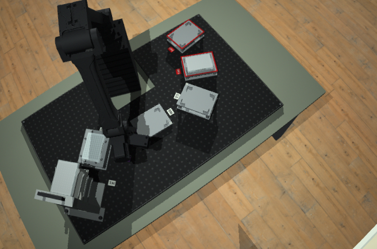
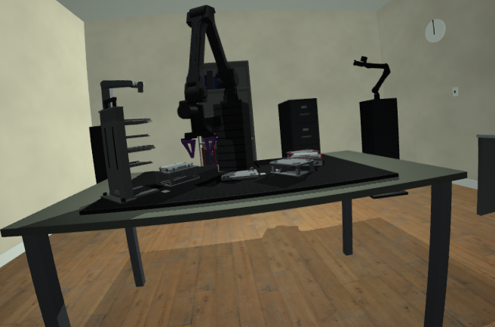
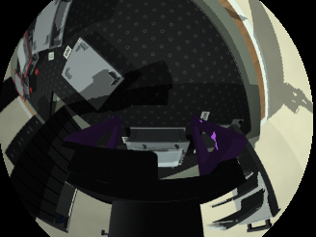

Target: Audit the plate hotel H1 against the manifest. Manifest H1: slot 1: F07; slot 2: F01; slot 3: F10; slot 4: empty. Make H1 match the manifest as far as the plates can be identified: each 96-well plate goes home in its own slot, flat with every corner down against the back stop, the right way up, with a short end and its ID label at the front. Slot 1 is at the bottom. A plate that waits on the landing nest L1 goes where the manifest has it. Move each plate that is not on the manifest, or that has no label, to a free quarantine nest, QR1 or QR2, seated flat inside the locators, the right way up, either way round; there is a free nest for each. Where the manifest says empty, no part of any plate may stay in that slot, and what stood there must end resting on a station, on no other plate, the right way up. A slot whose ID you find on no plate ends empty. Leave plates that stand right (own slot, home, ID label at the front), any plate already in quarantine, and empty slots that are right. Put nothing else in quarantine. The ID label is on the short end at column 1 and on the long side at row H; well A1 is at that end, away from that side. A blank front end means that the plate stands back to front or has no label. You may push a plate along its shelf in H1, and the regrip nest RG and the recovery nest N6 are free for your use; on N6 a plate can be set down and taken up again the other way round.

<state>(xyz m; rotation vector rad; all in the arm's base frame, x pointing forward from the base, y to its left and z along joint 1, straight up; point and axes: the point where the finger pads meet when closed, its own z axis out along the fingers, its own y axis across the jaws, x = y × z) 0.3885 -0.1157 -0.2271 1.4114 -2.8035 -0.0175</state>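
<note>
Now: hand 100 mm past the regrip nest RG, 140 mm to the left of it and 70 mm above it. The rest, counted from my hand: N6 tag (110 mm behind, 250 mm to the left, 130 mm below); then recovery nest N6 (100 mm behind, 140 mm to the left, 120 mm below); then grey 96-well plate (50 mm ahead, 250 mm to the right, 160 mm above).
</note>
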